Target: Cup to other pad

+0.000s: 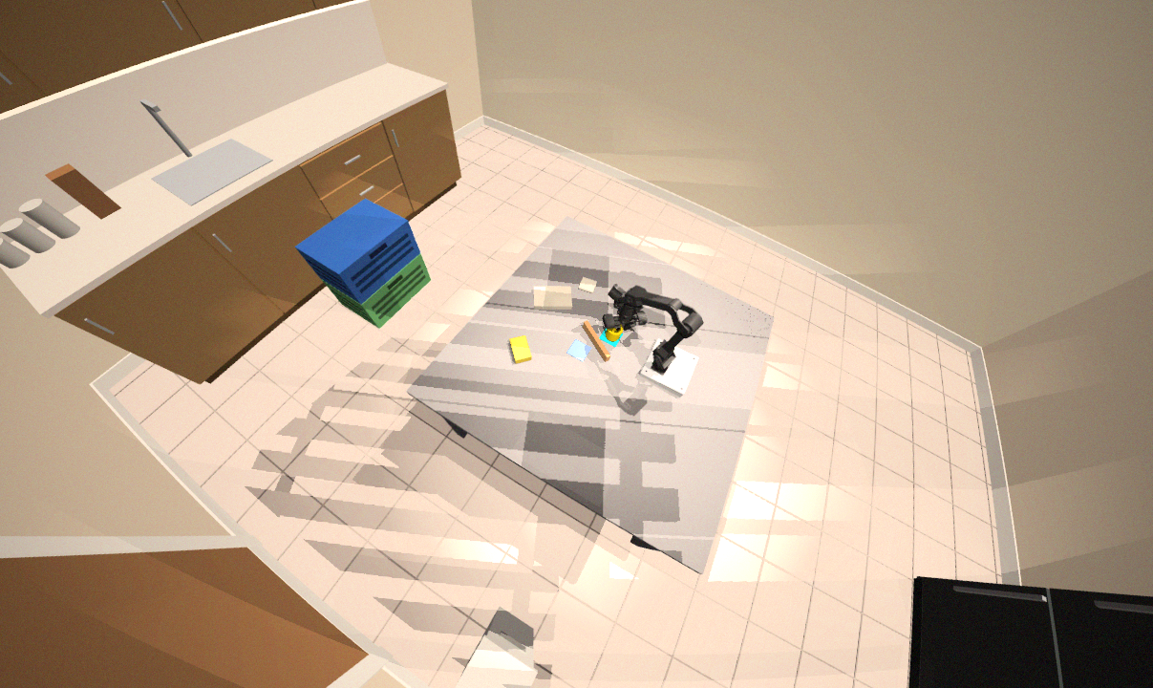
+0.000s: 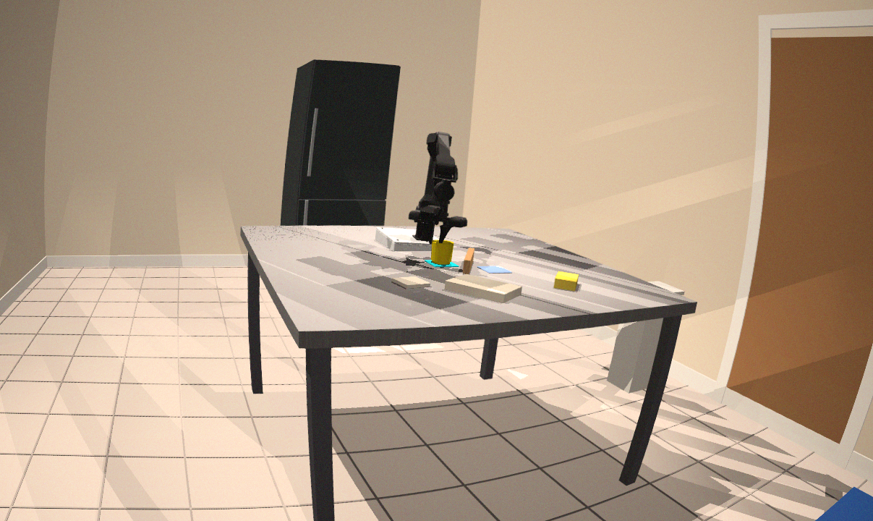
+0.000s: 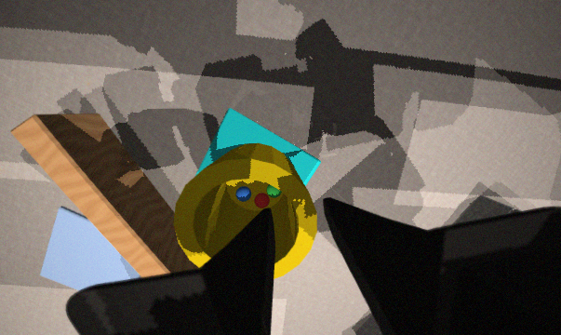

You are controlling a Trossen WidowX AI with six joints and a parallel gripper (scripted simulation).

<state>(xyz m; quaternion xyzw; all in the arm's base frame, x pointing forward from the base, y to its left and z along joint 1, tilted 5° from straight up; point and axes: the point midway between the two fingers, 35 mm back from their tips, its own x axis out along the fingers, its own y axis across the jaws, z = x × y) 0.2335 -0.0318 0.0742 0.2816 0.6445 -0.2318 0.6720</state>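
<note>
The yellow cup lies 20 mm to the left of my gripper tip, 20 mm below it and 20 mm ahead of it. Round my gripper tip: cyan pad: 70 mm below, 20 mm to the left, 20 mm ahead; then light blue pad: 180 mm to the left, 100 mm ahead, 70 mm below; then wooden block: 100 mm to the left, 60 mm ahead, 50 mm below.
</note>
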